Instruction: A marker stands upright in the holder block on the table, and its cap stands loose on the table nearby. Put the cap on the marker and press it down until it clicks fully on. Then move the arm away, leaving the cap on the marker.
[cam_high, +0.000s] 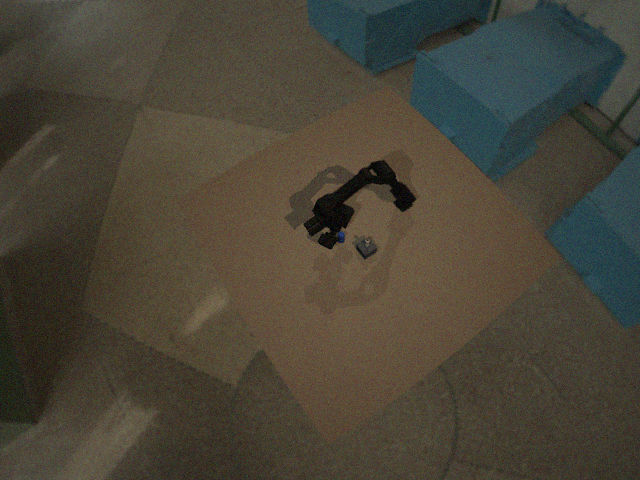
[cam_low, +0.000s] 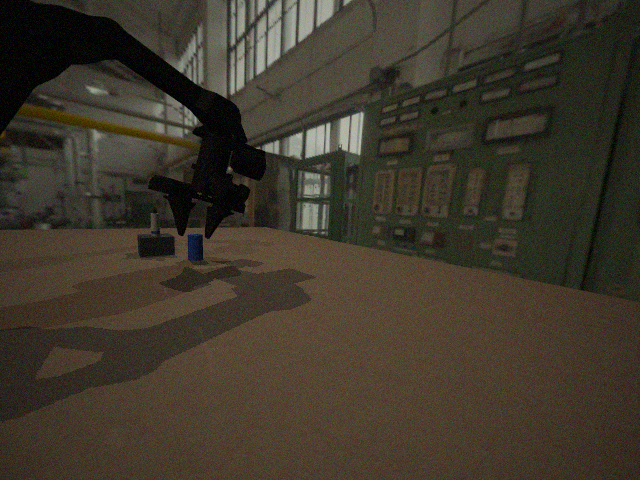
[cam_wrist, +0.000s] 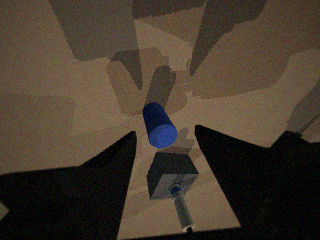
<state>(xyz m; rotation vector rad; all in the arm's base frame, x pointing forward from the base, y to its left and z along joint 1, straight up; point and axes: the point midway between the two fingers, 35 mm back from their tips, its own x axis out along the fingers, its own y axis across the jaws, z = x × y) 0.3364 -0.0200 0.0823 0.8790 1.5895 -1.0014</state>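
Right now the blue cap is 20 mm below my gripper tip. From my gripper tip the other things lie so: dark holder block: 100 mm to the left, 60 mm behind, 30 mm below.
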